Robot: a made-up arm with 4 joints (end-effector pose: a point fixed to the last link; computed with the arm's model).
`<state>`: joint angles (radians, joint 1 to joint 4).
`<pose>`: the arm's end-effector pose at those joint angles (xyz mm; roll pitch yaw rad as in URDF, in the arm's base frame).
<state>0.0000 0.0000 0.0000 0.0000</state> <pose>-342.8 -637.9 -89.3 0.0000 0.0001 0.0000</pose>
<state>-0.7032 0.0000 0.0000 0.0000</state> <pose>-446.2 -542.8 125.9 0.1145 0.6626 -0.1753</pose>
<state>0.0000 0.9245 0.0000 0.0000</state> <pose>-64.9 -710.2 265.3 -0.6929 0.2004 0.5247</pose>
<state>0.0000 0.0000 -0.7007 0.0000</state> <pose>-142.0 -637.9 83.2 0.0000 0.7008 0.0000</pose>
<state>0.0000 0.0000 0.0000 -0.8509</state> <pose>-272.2 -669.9 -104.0 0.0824 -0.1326 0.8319</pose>
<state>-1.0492 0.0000 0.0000 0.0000</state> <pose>-434.1 -507.0 248.6 0.1301 0.9930 -0.2663</pose>
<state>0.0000 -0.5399 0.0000 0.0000</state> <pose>-447.5 -425.6 -225.0 0.4178 0.0654 -0.3247</pose>
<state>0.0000 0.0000 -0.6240 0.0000</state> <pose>-169.2 -637.9 71.7 0.0000 0.6241 0.0000</pose>
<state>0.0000 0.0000 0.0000 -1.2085</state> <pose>-239.1 -663.8 -108.6 0.0799 -0.1997 1.1836</pose>
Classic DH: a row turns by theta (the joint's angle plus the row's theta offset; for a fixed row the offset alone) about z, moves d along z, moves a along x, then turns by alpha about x. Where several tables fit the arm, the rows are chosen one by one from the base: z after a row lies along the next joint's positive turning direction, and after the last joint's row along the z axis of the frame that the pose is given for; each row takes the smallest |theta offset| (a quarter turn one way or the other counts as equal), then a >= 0, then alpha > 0; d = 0 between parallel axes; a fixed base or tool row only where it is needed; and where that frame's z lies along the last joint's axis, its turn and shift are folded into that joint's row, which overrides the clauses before.
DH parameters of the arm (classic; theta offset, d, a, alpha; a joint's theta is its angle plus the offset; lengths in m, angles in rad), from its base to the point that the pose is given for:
base (fixed): -0.2528 -0.0111 0.0725 1.2725
joint 1: 0.9596 0.2182 -0.0371 -1.1995
joint 2: -0.0896 -0.1852 -0.2383 1.5781
joint 3: -1.0623 0.3351 -0.2902 1.6775
joint 4: -0.9796 -0.0154 -0.0925 2.9517
tool (fixed): -0.9712 0.1279 0 0

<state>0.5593 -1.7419 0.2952 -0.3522</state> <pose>-224.9 138.1 -392.7 1.5060 -0.2653 -0.8808</pose>
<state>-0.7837 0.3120 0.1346 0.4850</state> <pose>-394.1 -603.5 170.2 -0.3538 0.5675 -0.5183</pose>
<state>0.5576 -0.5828 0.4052 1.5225</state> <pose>-202.0 -338.6 -462.1 0.6535 0.3265 -1.5262</pose>
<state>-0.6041 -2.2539 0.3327 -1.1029</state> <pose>-44.1 349.6 125.8 0.9276 0.0444 -1.3952</pose>
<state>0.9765 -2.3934 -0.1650 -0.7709</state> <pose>-128.1 143.7 -293.9 2.3748 -0.5254 -0.7652</pose>
